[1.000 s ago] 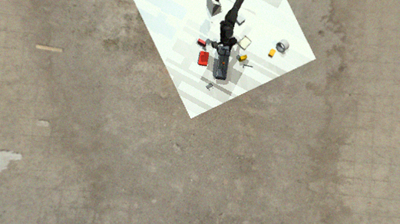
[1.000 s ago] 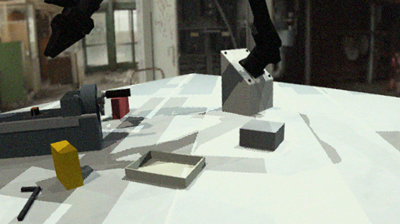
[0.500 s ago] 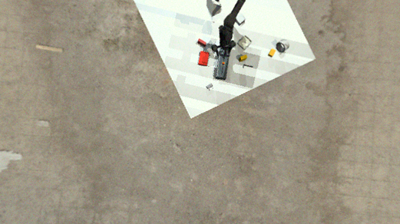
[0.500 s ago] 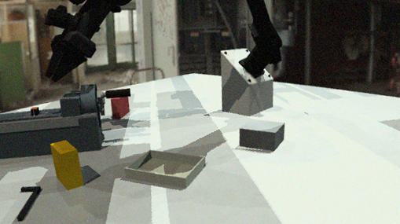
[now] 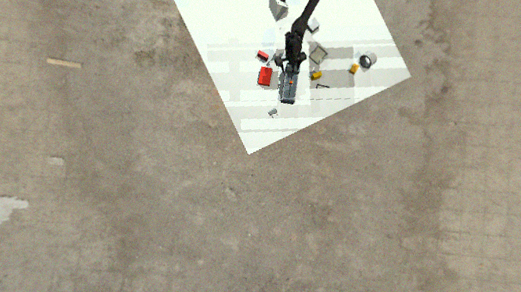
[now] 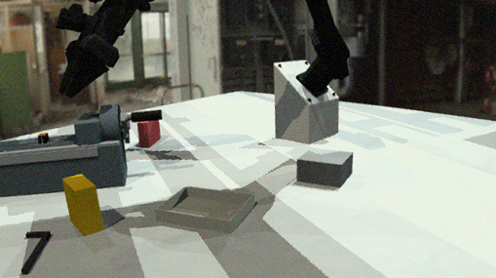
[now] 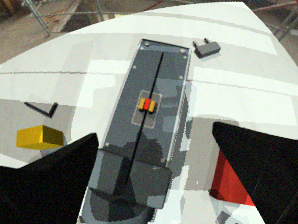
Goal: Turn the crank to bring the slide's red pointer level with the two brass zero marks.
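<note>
Now: the dark crank handle 8 cm behind my gripper tip, 13 cm to the left of it and 4 cm below it. From my gripper tip the other things lie so: flat red block (11 cm behind, 12 cm to the right, 13 cm below); red pointer (5 cm ahead, 1 cm to the right, 7 cm below); yellow block (9 cm ahead, 18 cm to the left, 12 cm below).
</note>
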